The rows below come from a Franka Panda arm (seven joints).
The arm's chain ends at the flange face. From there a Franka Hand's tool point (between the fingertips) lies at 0.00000 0.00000 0.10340 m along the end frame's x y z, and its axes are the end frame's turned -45 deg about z.
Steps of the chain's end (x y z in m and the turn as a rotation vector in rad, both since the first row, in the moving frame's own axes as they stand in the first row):
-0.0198 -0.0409 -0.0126 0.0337 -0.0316 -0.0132
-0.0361 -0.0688 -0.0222 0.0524 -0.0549 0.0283
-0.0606 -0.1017 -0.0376 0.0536 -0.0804 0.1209
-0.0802 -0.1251 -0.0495 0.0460 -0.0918 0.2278
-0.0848 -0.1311 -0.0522 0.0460 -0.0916 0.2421
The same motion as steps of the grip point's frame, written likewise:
0.0150 -0.0477 -0.0127 0.0462 0.0015 -0.0132
0.0231 -0.0820 -0.0225 0.0759 -0.0018 0.0283
0.0277 -0.1246 -0.0381 0.0948 -0.0190 0.1209
0.0296 -0.1555 -0.0500 0.0974 -0.0324 0.2278
0.0307 -0.1630 -0.0527 0.0973 -0.0322 0.2421

